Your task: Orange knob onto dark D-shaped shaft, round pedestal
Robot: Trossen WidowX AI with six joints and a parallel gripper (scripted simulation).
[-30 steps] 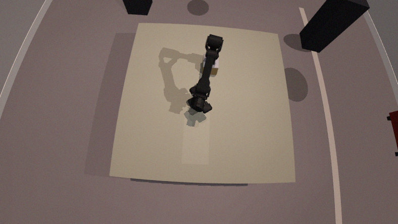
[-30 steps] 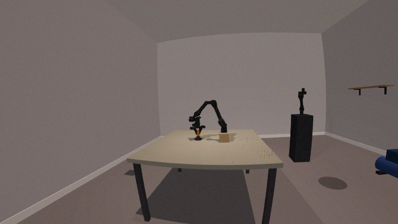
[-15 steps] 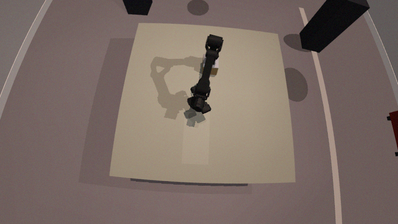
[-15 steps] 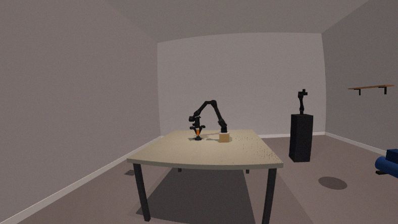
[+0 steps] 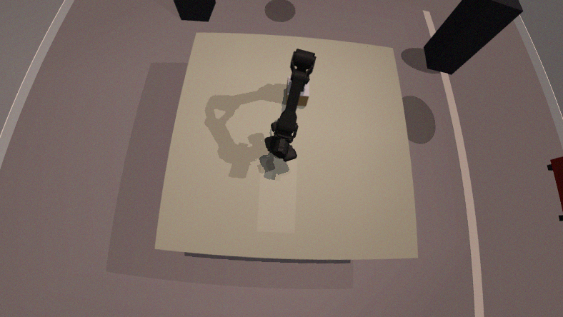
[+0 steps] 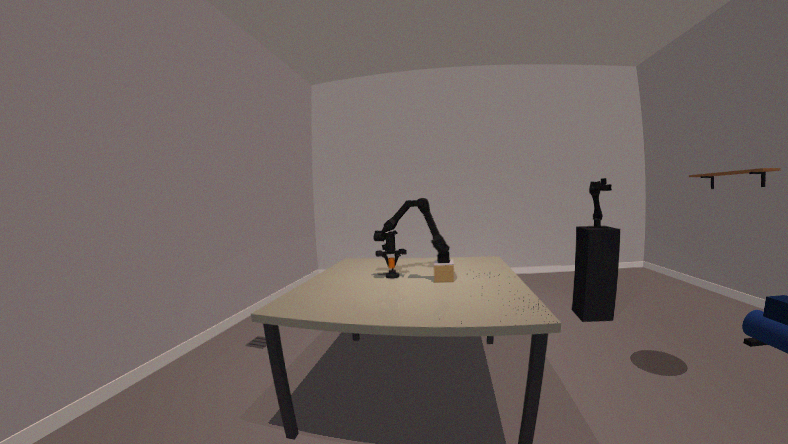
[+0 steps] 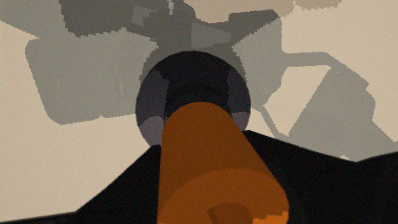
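My gripper tip is now 20 mm below the orange knob. From my gripper tip the other things lie so: round pedestal 40 mm below.
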